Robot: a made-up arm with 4 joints. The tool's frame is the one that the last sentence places.
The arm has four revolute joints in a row. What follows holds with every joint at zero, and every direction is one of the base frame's. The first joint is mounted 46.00 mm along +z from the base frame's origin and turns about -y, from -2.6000 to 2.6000 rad. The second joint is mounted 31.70 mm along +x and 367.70 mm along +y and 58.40 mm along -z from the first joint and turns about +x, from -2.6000 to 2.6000 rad. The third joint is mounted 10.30 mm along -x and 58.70 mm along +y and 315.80 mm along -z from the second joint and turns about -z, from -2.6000 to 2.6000 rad. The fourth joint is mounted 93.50 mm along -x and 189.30 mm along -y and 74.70 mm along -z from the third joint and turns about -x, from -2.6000 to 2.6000 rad. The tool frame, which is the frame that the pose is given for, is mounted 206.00 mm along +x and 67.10 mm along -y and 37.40 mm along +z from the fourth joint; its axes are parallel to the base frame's.
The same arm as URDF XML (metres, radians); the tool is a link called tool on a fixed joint. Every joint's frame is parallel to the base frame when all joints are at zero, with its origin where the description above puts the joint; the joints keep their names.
<robot name="arm">
  <link name="base_link"/>
  <link name="link1"/>
  <link name="link2"/>
  <link name="link3"/>
  <link name="link4"/>
  <link name="tool"/>
  <joint name="joint 1" type="revolute">
    <parent link="base_link"/>
    <child link="link1"/>
    <origin xyz="0 0 0.046"/>
    <axis xyz="0 -1 0"/>
    <limit lower="-2.6" upper="2.6"/>
  </joint>
  <joint name="joint 2" type="revolute">
    <parent link="link1"/>
    <child link="link2"/>
    <origin xyz="0.0317 0.3677 -0.0584"/>
    <axis xyz="1 0 0"/>
    <limit lower="-2.6" upper="2.6"/>
  </joint>
  <joint name="joint 3" type="revolute">
    <parent link="link2"/>
    <child link="link3"/>
    <origin xyz="-0.0103 0.0587 -0.3158"/>
    <axis xyz="0 0 -1"/>
    <limit lower="-2.6" upper="2.6"/>
  </joint>
  <joint name="joint 4" type="revolute">
    <parent link="link3"/>
    <child link="link4"/>
    <origin xyz="-0.0935 -0.1893 -0.0747"/>
    <axis xyz="-1 0 0"/>
    <limit lower="-2.6" upper="2.6"/>
  </joint>
  <joint name="tool_fixed" type="fixed">
    <parent link="link4"/>
    <child link="tool"/>
    <origin xyz="0.206 -0.0671 0.0374"/>
  </joint>
</robot>

